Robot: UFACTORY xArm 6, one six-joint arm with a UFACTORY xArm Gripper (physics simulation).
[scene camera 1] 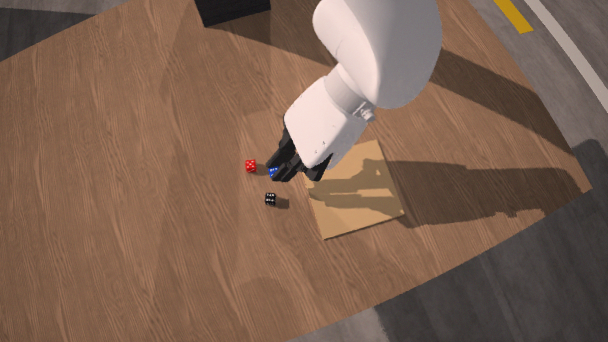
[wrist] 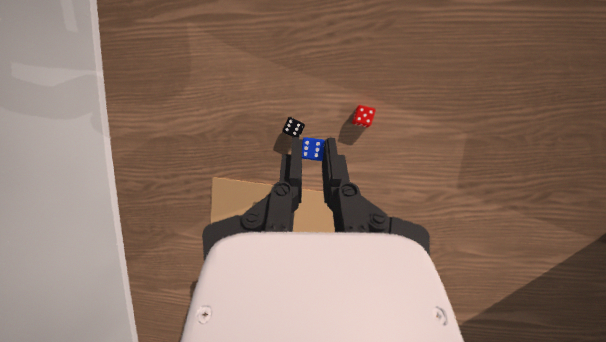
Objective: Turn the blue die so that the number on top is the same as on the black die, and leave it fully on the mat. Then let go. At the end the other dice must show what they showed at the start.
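Places are measured from the arm's base along level axes (x back, y up, z left), in metres.
Where they show: gripper, fingertip midpoint: (scene camera 1: 276,173) (wrist: 312,151).
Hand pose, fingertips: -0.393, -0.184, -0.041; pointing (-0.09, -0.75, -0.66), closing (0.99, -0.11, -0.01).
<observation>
After its pixels a point has its place, as x, y, z.
My gripper (scene camera 1: 274,173) {-0.393, -0.184, -0.041} (wrist: 312,151) {-0.393, -0.184, -0.041} is shut on the blue die (scene camera 1: 272,171) {-0.391, -0.176, -0.045} (wrist: 313,149) {-0.392, -0.176, -0.043} and holds it raised above the table, off the mat's left edge in the scene view. The blue die's face with six pips is turned to the wrist camera; in the scene view the black fingers partly hide it. The black die (scene camera 1: 270,199) {-0.418, -0.219, -0.062} (wrist: 294,127) {-0.413, -0.219, -0.062} stands on the table with six on top. The red die (scene camera 1: 251,165) {-0.351, -0.219, -0.072} (wrist: 364,115) {-0.348, -0.219, -0.073} stands on the table with five on top. The tan mat (scene camera 1: 340,222) {-0.490, -0.231, 0.029} (wrist: 232,200) {-0.483, -0.231, 0.017} lies flat, partly under the arm's shadow.
The wooden table (scene camera 1: 150,200) {-0.339, -0.235, -0.263} (wrist: 450,60) {-0.270, -0.235, -0.127} carries the dice and the mat. A black block (scene camera 1: 234,11) {-0.003, -0.211, -0.004} stands at the top edge of the scene view. The white arm reaches in from the top and hides part of the mat's upper corner.
</observation>
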